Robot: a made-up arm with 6 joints.
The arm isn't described. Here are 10 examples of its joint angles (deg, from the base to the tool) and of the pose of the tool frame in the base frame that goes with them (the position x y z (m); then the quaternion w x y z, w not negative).
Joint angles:
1: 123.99 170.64 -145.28 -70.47 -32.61 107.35
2: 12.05 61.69 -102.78 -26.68 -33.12 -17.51
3: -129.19 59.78 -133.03 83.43 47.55 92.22
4: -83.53 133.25 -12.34 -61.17 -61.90 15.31
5: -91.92 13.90 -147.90 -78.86 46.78 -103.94
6: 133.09 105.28 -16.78 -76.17 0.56 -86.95
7: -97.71 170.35 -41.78 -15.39 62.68 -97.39
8: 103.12 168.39 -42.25 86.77 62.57 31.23
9: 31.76 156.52 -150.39 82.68 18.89 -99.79
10: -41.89 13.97 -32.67 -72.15 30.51 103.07
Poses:
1: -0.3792 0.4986 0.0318 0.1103 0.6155 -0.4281 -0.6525
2: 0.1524 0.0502 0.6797 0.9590 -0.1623 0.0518 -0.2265
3: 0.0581 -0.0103 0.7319 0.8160 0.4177 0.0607 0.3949
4: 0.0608 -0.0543 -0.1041 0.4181 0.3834 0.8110 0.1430
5: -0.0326 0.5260 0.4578 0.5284 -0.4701 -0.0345 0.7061
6: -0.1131 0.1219 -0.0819 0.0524 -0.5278 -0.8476 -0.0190
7: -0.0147 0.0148 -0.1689 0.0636 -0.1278 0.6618 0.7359
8: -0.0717 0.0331 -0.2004 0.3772 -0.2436 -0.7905 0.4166
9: 0.5284 0.3536 0.2085 0.6553 -0.4012 0.6075 0.2014
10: 0.0976 -0.1331 0.3954 0.7470 0.5220 0.3545 -0.2093
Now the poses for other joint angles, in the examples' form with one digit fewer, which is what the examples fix.
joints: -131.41 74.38 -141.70 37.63 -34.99 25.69
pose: -0.041 -0.009 0.760 0.795 -0.111 -0.169 -0.571
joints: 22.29 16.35 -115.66 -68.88 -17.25 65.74
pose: -0.327 -0.113 0.617 0.964 -0.097 -0.203 0.145
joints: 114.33 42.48 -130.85 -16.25 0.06 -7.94
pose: 0.082 -0.181 0.721 0.706 0.027 -0.010 0.708
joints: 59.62 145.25 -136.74 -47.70 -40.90 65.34
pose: 0.278 0.542 0.267 0.518 -0.352 0.423 0.655
